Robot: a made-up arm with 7 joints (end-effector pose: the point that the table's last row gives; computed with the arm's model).
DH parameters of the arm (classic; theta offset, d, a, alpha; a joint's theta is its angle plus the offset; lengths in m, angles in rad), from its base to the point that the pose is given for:
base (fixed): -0.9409 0 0.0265 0
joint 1: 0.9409 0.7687 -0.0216 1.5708
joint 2: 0 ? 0.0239 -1.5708
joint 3: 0 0.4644 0.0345 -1.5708
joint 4: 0 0.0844 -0.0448 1.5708
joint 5: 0 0.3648 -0.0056 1.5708
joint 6: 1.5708 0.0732 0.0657 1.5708
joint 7: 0 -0.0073 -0.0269 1.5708
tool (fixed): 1.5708 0.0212 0 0
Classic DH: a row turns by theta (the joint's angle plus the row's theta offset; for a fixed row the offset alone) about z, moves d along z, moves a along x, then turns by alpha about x.
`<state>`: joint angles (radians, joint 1 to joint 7).
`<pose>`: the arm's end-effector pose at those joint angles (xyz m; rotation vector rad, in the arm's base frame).
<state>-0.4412 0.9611 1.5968 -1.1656 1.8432 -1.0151 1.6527</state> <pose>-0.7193 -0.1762 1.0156 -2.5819 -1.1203 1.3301</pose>
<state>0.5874 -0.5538 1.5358 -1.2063 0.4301 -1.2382 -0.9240</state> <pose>0.4883 -0.2016 1.2912 -1.1007 -2.3864 1.0023</pose>
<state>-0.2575 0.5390 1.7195 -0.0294 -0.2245 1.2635 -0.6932</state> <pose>-0.4479 -0.0755 1.4874 -1.0241 -1.9711 -0.7872</pose>
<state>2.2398 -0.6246 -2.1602 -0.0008 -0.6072 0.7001 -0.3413</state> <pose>-0.2847 0.4584 1.3952 -2.1464 -0.4834 -1.4930</pose>
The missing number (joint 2, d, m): 0.0937
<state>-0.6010 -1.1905 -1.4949 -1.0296 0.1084 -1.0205 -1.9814</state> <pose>0.6292 -0.1872 1.0347 0.9519 -1.4511 -1.7520</pose>
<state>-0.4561 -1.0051 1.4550 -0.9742 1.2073 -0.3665 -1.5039</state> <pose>0.3643 -0.5947 1.2121 -1.6461 -1.8250 -0.7257</pose>
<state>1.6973 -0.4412 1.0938 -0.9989 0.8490 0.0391 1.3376</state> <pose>0.3847 0.1370 1.4639 -1.3117 0.5186 -2.6180</pose>
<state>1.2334 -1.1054 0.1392 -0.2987 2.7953 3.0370 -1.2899</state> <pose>0.1644 0.6018 1.1793 -0.2236 0.6880 0.8706</pose>
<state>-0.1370 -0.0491 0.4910 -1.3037 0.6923 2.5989 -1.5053</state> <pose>-0.2267 -0.2195 1.3304 0.9967 -0.5723 -2.1456</pose>
